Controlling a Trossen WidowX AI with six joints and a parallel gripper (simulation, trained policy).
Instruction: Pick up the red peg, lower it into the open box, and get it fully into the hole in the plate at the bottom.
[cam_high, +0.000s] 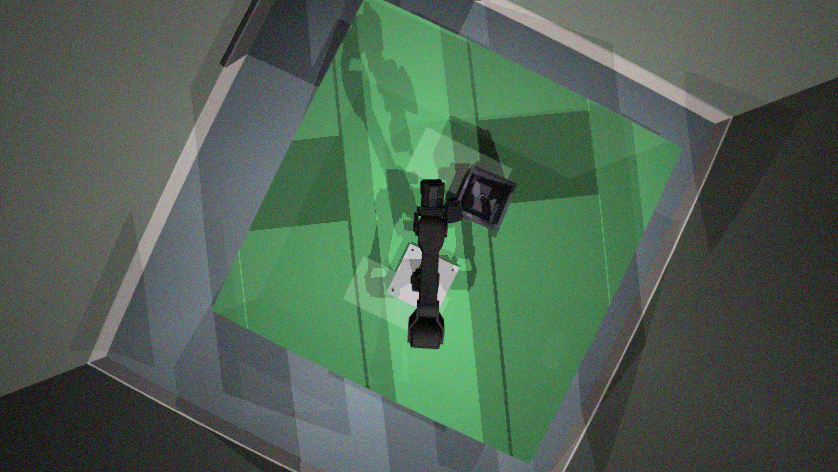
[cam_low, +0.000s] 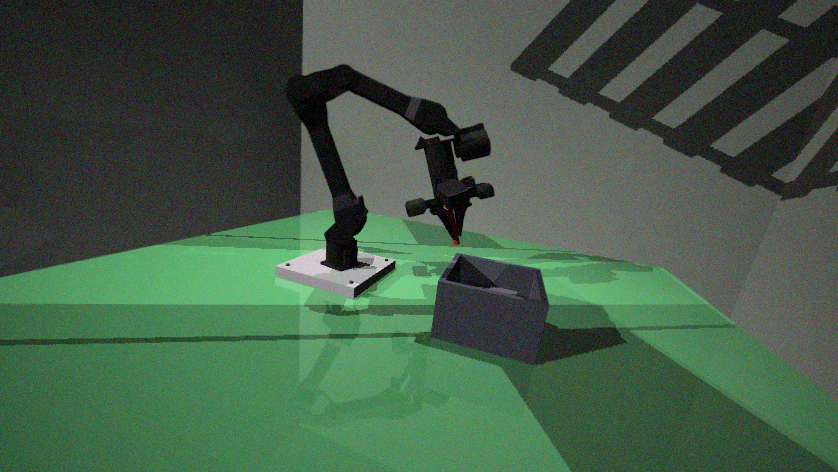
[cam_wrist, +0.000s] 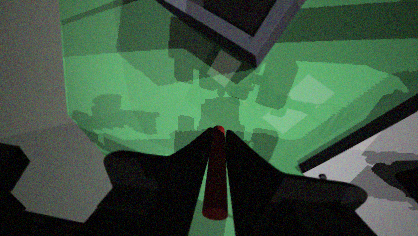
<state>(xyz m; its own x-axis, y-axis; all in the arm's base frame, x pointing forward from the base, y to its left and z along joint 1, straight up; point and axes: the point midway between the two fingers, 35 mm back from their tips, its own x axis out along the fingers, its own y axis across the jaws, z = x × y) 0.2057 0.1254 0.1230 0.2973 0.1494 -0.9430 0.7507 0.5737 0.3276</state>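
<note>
Now: the plate 130 mm ahead of my gripper tip, 120 mm to the right of it and 70 mm below it. Round my gripper tip: red peg: 10 mm behind, 10 mm to the left, 20 mm above; then grey box: 130 mm ahead, 120 mm to the right, 90 mm below.
</note>
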